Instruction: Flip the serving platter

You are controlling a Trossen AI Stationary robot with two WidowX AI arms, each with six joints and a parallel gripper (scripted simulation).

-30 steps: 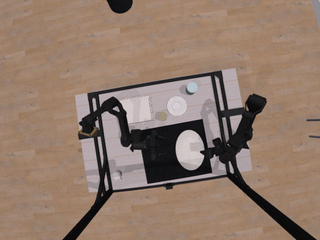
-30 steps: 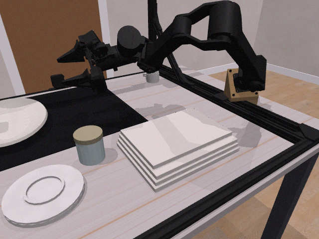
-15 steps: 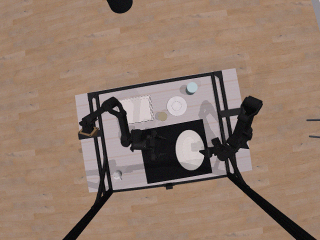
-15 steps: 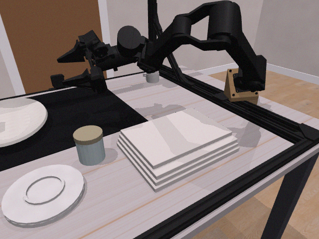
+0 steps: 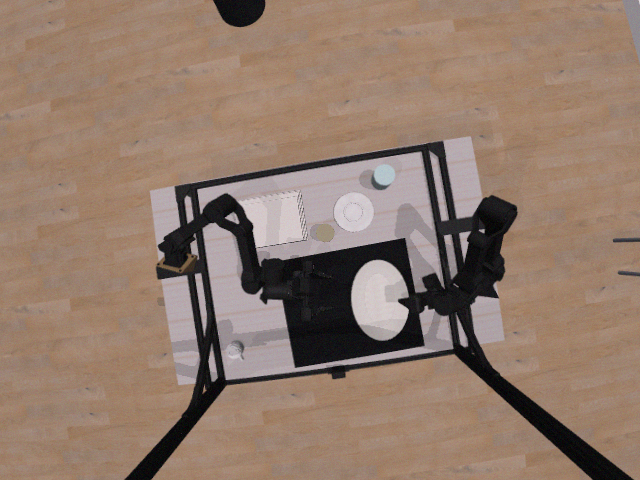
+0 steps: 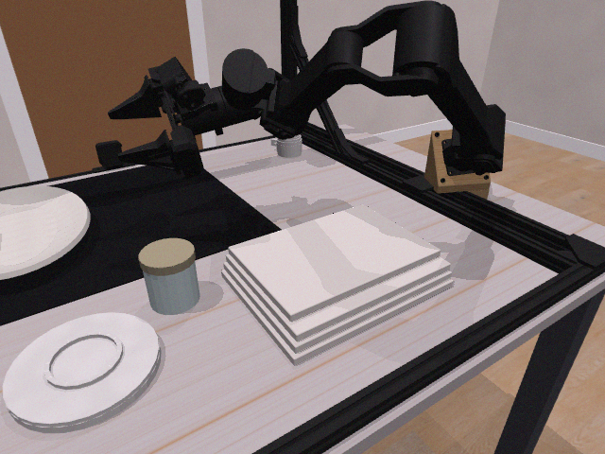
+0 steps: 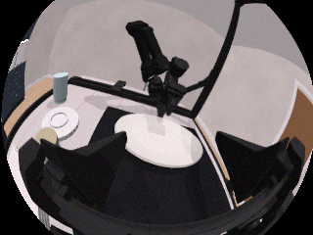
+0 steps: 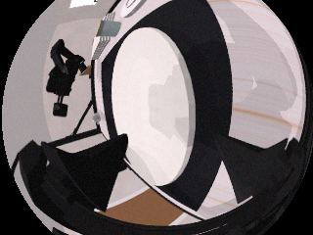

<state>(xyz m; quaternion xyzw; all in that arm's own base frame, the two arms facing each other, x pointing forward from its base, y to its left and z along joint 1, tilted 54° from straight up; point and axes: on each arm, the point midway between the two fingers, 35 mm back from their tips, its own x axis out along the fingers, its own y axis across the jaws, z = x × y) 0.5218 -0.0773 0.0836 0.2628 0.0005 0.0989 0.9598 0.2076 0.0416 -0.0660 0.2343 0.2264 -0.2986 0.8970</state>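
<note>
The white oval serving platter is 110 mm to the left of my right hand, 50 mm below it and 20 mm behind it. The rest, counted from my right hand: tan-lidded jar 320 mm to the left, 200 mm ahead, 20 mm below; then round white plate 280 mm ahead, 220 mm to the left, 50 mm below; then black drying mat 210 mm to the left, 60 mm below, 50 mm behind.
Now: left hand 3 cm past the white oval serving platter, 20 cm to the left of it and 15 cm above it. Round my left hand: tan-lidded jar (19 cm ahead, 1 cm to the left, 13 cm below); then round white plate (27 cm ahead, 8 cm to the right, 15 cm below); then black drying mat (6 cm behind, 9 cm to the right, 16 cm below).
</note>
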